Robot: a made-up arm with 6 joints. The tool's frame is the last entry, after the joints.
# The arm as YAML. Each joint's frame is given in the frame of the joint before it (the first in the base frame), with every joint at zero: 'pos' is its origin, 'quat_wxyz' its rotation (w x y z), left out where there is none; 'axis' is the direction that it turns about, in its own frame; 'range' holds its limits. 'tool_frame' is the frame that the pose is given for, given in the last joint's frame.
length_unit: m
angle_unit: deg
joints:
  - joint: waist
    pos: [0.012, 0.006, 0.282]
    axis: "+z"
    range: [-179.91, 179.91]
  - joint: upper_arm
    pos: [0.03, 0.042, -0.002]
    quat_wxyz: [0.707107, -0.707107, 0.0, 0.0]
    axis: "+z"
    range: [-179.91, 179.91]
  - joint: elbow
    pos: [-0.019, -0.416, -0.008]
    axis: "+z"
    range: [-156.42, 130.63]
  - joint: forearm
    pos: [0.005, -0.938, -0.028]
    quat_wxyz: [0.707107, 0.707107, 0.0, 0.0]
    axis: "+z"
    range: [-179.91, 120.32]
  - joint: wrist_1
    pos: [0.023, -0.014, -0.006]
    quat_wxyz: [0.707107, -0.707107, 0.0, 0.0]
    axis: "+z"
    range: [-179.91, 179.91]
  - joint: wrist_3
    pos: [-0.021, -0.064, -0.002]
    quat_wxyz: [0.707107, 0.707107, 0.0, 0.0]
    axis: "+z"
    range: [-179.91, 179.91]
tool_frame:
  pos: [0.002, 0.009, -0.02]
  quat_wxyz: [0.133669, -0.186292, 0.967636, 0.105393]
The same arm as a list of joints. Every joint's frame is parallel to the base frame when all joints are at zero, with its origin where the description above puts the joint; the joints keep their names.
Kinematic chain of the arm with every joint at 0, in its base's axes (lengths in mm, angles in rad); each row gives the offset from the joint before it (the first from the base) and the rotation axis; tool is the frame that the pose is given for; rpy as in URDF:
waist: xyz 12 6 282 axis +z
upper_arm: xyz 30 42 -2 axis +y
elbow: xyz -19 -8 416 axis +y
forearm: xyz 5 -28 938 axis +z
wrist_1: xyz 23 -14 -6 axis +y
wrist_3: xyz -21 -2 64 axis +z
tool: xyz 2 9 -20 rpy 2.9794 0.3025 -2.786
Joint limits (rad, base to tool): -3.14..3.14 -3.14..3.14 -2.73..2.2799 -3.14..2.1 -3.14..3.14 -3.14..3.14

